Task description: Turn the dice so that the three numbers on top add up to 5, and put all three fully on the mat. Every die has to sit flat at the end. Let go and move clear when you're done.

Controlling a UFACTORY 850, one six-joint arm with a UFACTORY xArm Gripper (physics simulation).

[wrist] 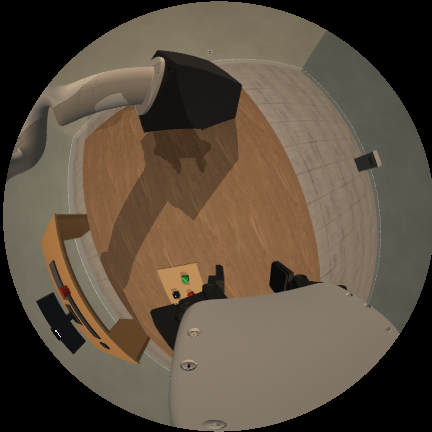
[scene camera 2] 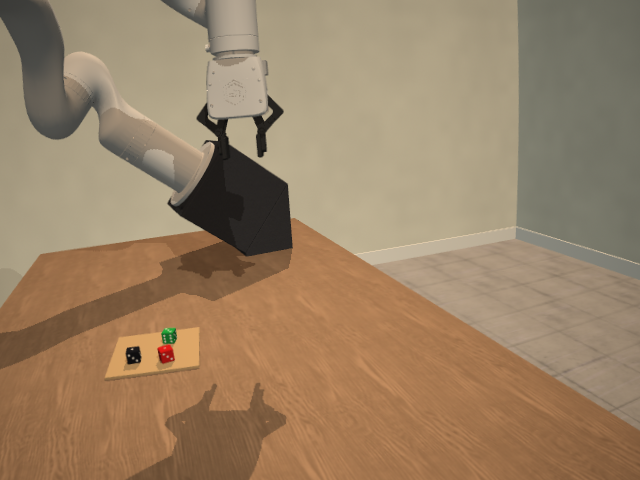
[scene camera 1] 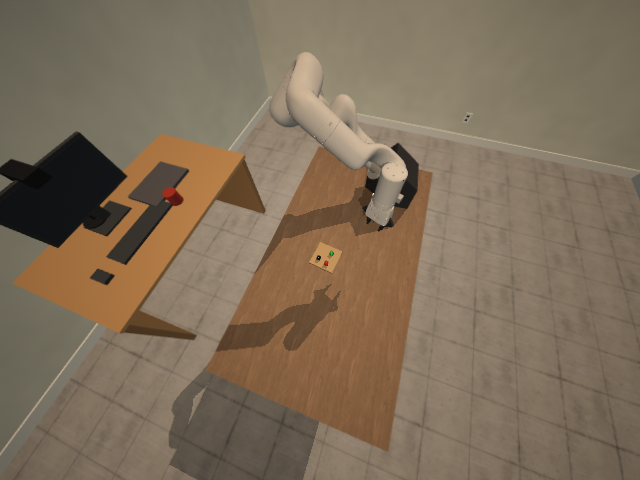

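The green die (scene camera 1: 331,253) (scene camera 2: 169,335) (wrist: 185,279), the black die (scene camera 1: 318,257) (scene camera 2: 133,355) (wrist: 176,295) and the red die (scene camera 1: 326,263) (scene camera 2: 165,354) (wrist: 190,294) stand apart on the tan mat (scene camera 1: 336,261) (scene camera 2: 187,347) (wrist: 169,274). All three look flat and inside its edges. The top numbers are too small to read surely. My gripper (scene camera 1: 374,225) (scene camera 2: 242,155) (wrist: 246,275) is open and empty, high above the table and off to the side of the mat. In the wrist view a finger partly hides the mat's near corner.
A black angular block (scene camera 1: 407,178) (scene camera 2: 248,201) (wrist: 192,95) at the arm's lower end stands at the back of the wooden table (scene camera 1: 356,351) (scene camera 2: 361,403) (wrist: 250,220). A separate desk (scene camera 1: 170,248) holds a monitor (scene camera 1: 62,191), a keyboard (scene camera 1: 139,232) and a red cup (scene camera 1: 172,196).
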